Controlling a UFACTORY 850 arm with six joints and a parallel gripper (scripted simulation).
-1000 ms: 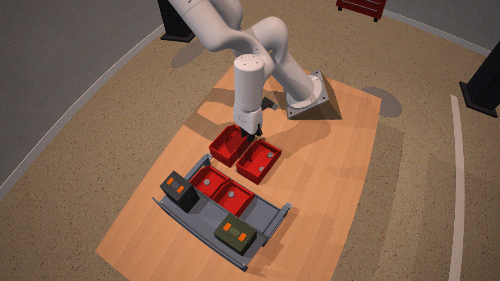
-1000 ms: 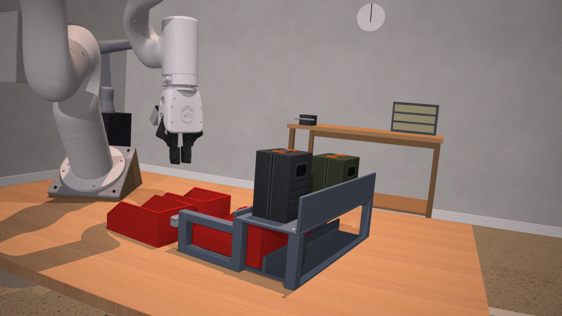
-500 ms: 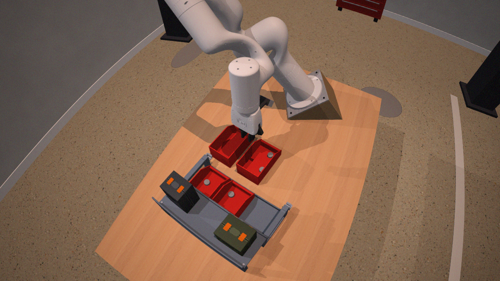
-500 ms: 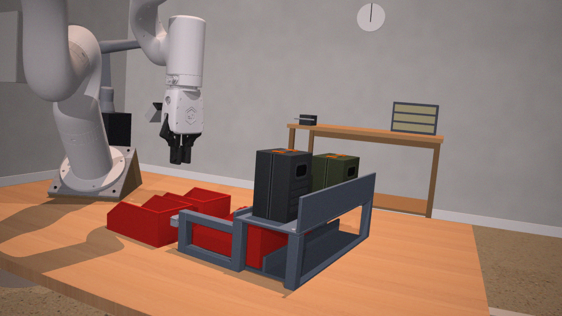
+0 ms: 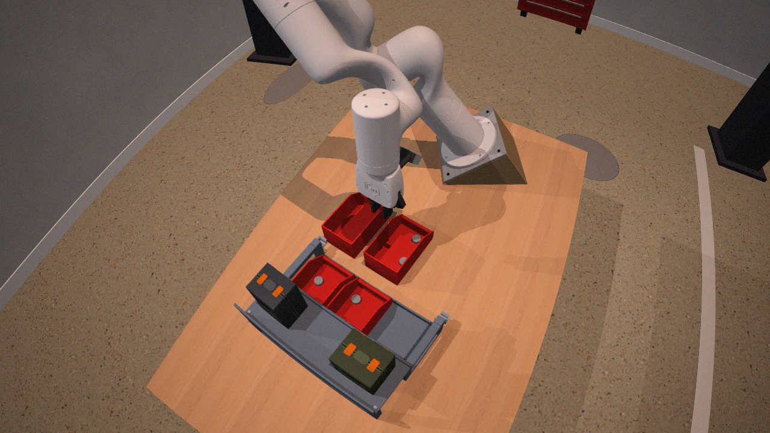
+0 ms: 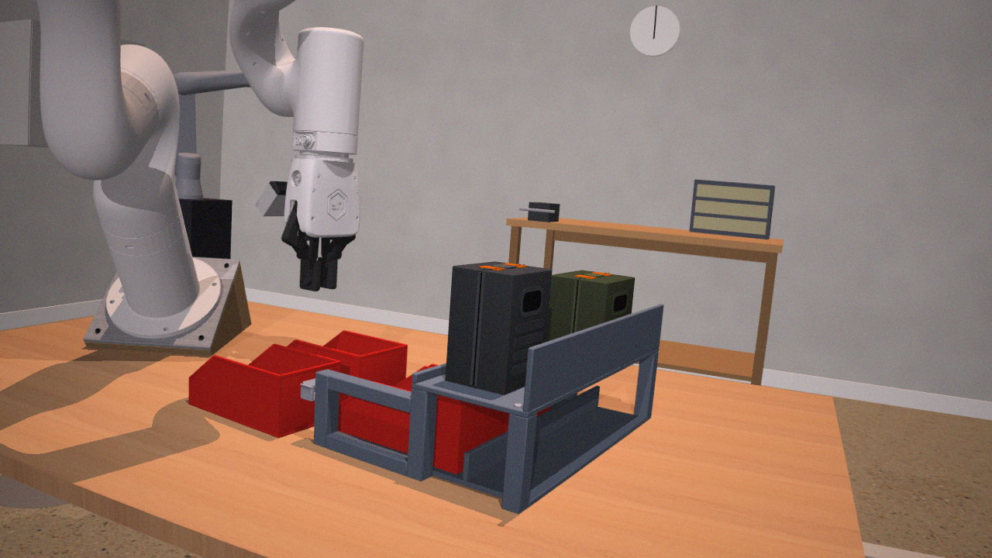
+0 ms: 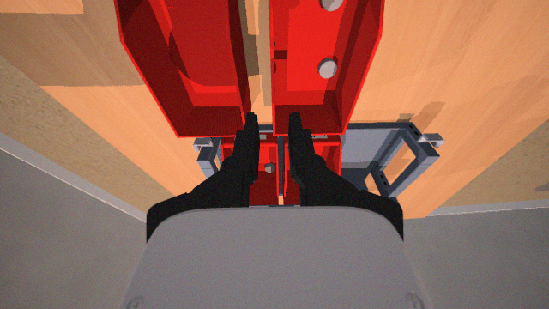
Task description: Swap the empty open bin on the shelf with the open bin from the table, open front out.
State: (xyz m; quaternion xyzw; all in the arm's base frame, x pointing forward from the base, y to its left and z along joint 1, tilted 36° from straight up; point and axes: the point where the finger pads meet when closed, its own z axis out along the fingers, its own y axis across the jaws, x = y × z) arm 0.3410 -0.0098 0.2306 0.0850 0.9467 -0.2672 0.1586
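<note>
The shelf front lip is 140 mm ahead of my hand, 30 mm to the left of it and 160 mm below it. The rest, counted from my hand: grey back panel 390 mm ahead, 30 mm to the right, 40 mm below; black case 290 mm ahead, 130 mm to the right, 10 mm below; green case 350 mm ahead, 90 mm to the left, 20 mm below.
</note>
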